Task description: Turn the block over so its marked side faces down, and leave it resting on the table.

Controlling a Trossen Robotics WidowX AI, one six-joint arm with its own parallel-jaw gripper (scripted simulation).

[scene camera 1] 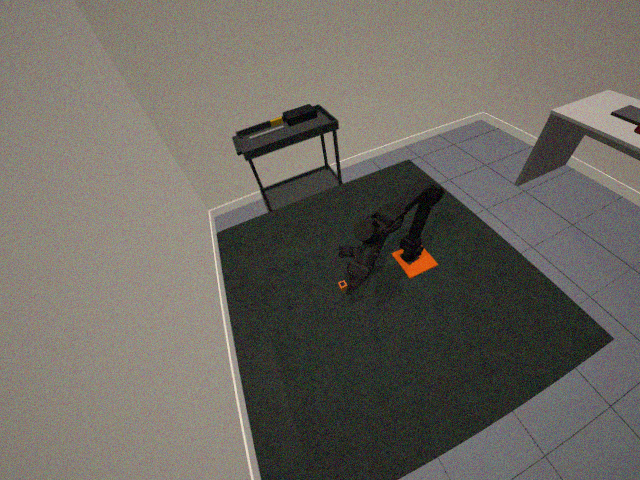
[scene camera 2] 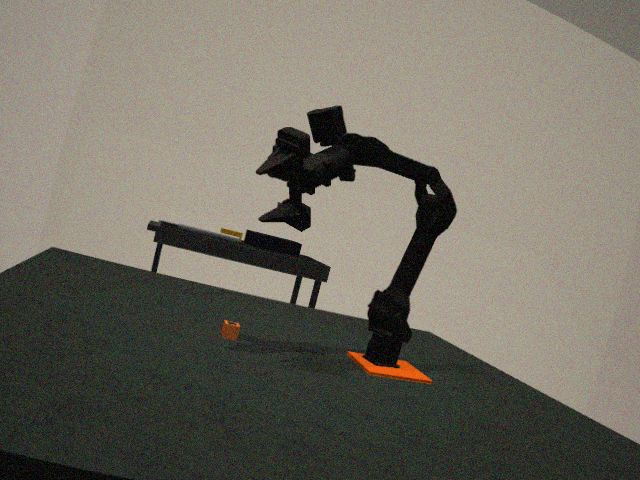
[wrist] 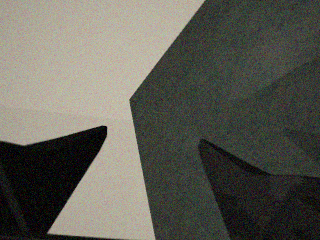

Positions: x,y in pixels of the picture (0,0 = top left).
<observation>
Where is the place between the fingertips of my gripper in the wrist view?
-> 154,137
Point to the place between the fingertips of my gripper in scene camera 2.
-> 258,197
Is my gripper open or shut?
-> Open.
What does my gripper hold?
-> Nothing.
</observation>
